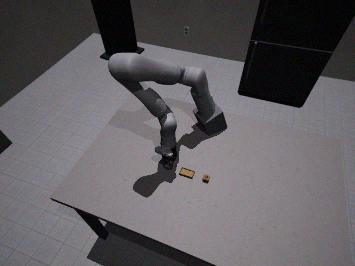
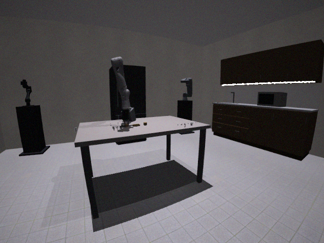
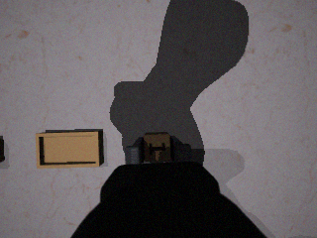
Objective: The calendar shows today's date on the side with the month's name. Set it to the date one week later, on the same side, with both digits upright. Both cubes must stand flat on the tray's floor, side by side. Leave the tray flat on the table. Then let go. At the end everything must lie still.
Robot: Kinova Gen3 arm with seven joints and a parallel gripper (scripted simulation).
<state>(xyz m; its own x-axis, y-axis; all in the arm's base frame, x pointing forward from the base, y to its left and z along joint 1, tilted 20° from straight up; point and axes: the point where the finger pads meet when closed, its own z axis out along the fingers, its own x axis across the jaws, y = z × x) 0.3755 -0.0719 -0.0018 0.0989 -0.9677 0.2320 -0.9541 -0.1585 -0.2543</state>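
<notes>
My gripper is now 10 mm above the wooden cube. From my hand the other things lie so: wooden tray 110 mm to the left, 20 mm below, 10 mm behind.
</notes>
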